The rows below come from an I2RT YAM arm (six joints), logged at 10 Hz.
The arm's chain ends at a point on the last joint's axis. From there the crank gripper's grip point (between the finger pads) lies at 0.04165 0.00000 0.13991 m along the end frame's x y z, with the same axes.
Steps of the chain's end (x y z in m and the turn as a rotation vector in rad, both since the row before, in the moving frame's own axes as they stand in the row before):
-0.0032, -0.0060, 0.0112, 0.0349, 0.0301, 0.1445
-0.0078, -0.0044, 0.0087, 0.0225, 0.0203, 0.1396
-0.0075, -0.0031, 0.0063, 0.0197, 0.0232, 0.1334
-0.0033, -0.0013, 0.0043, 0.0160, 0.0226, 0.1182
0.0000, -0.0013, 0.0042, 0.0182, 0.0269, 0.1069
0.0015, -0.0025, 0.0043, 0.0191, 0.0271, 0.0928
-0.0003, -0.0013, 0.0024, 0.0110, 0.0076, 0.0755
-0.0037, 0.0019, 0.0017, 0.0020, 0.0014, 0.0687
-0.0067, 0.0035, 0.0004, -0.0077, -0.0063, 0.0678
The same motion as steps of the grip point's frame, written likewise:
0.0009, -0.0045, 0.0099, 0.0349, 0.0301, 0.1445
-0.0052, -0.0015, 0.0079, 0.0225, 0.0203, 0.1396
-0.0045, -0.0001, 0.0053, 0.0197, 0.0232, 0.1334
-0.0003, 0.0016, 0.0033, 0.0160, 0.0226, 0.1182
0.0036, 0.0008, 0.0030, 0.0182, 0.0269, 0.1069
0.0052, -0.0011, 0.0031, 0.0191, 0.0271, 0.0928
0.0007, 0.0003, 0.0021, 0.0110, 0.0076, 0.0755
-0.0036, 0.0045, 0.0016, 0.0020, 0.0014, 0.0687
-0.0077, 0.0074, 0.0006, -0.0077, -0.0063, 0.0678

